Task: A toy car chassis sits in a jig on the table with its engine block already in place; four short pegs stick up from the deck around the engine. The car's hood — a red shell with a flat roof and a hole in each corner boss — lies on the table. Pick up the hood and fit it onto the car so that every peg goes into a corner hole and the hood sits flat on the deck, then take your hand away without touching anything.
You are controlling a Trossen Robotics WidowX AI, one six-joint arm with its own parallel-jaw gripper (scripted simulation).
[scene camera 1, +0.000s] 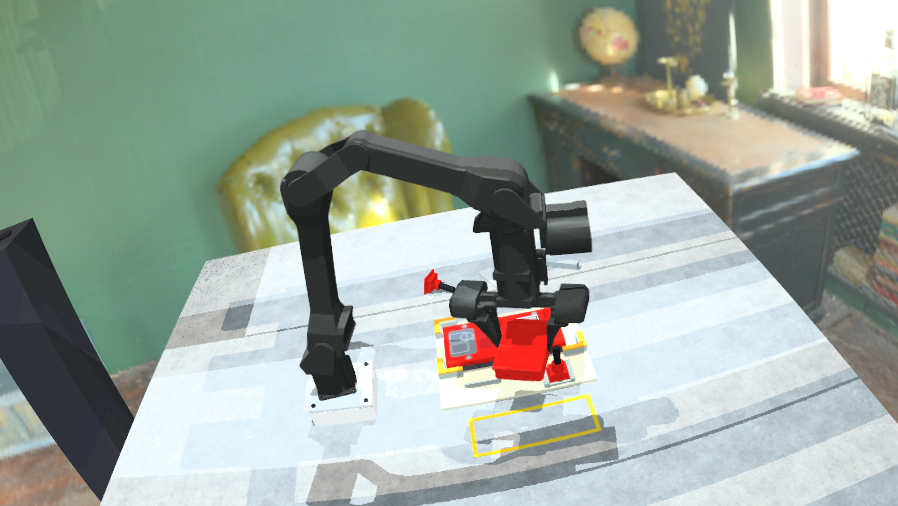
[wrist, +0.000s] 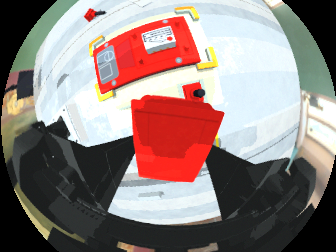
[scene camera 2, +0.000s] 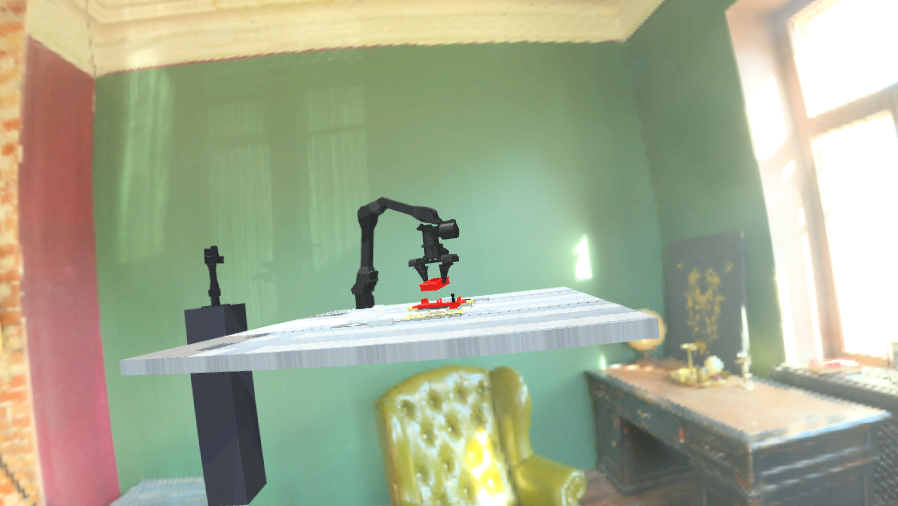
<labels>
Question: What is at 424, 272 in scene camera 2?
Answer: The gripper.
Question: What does the gripper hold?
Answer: A red hood.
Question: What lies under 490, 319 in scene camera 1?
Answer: The gripper.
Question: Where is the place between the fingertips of the gripper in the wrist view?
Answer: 171, 142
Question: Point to a red hood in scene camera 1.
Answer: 522, 355
</labels>
